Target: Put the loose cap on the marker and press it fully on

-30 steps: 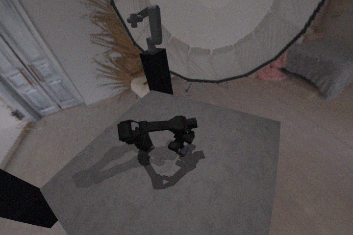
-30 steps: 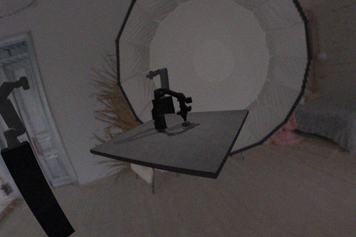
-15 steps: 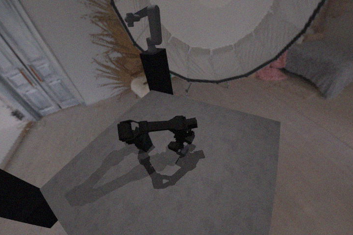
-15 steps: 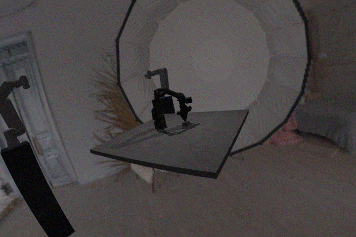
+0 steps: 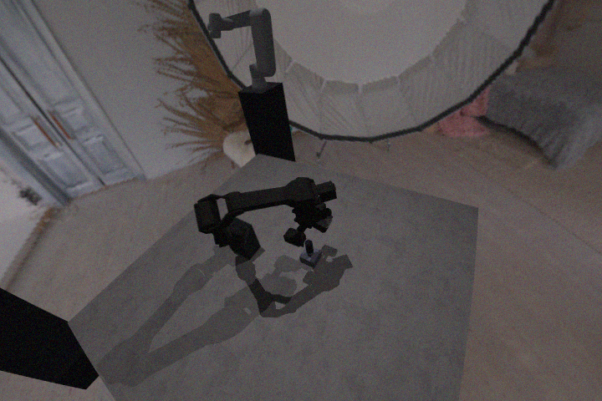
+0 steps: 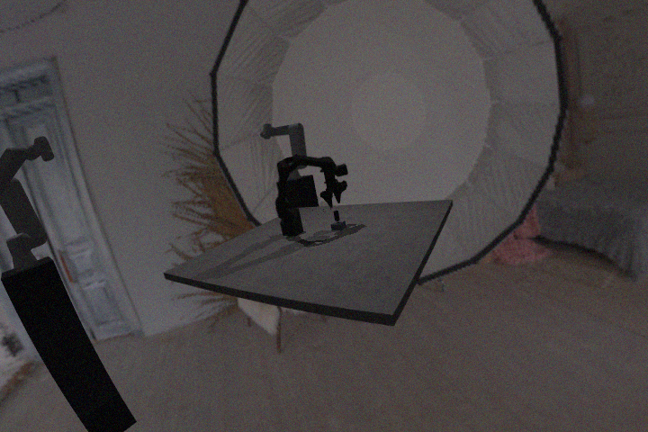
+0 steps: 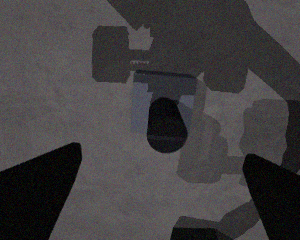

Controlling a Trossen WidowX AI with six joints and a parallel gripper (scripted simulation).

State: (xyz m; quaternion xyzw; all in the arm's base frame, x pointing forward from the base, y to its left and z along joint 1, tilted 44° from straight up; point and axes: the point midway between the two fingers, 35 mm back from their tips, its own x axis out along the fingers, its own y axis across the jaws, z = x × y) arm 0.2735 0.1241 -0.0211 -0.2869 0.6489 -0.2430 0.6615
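Now: the dark marker cap 60 mm below my gripper tip.
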